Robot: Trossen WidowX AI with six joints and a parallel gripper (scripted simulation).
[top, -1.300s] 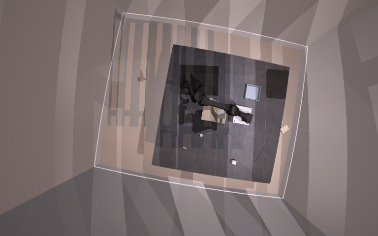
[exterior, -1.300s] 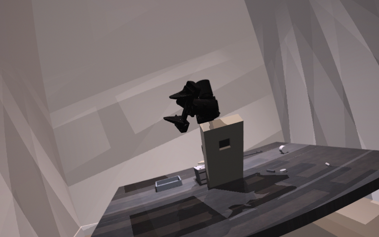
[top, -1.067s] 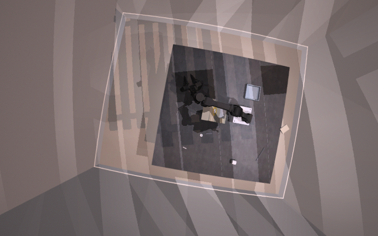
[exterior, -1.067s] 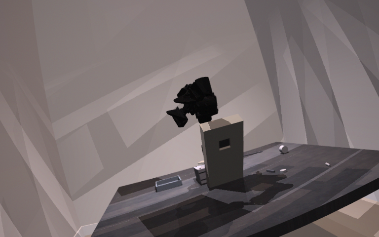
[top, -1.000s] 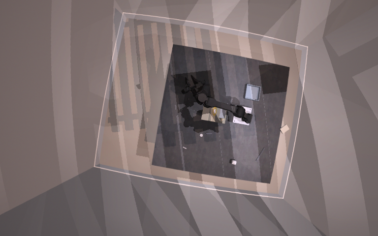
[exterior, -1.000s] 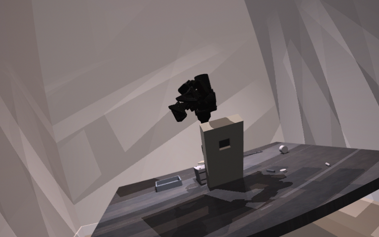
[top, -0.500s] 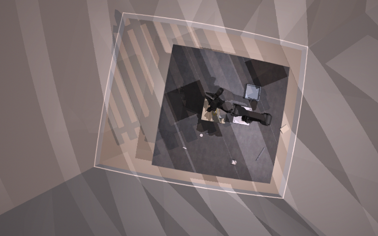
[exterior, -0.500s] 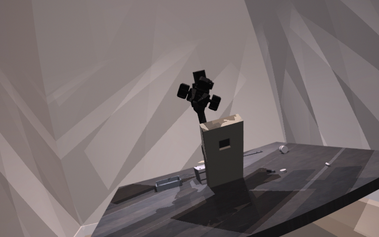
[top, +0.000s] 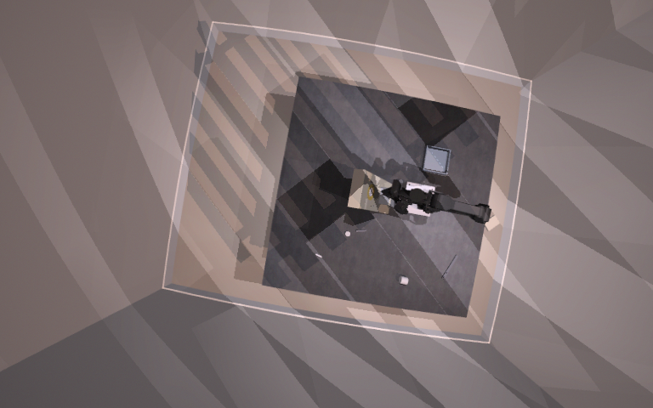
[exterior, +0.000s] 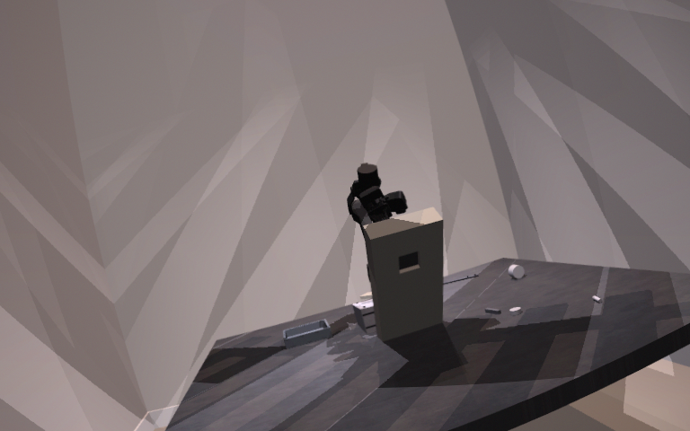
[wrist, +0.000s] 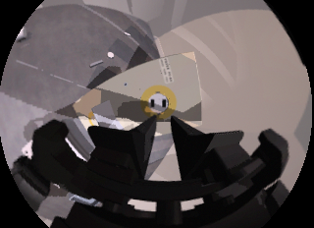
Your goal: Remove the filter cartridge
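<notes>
Now: gripper tip 6 cm short of the round filter cartridge and 5 cm above it. Also, from my gripper tip: beige service panel 1 cm ahead, 12 cm below; then grey tray 37 cm behind, 25 cm to the right, 28 cm below; then white cube 26 cm behind, 49 cm to the left, 26 cm below.
</notes>
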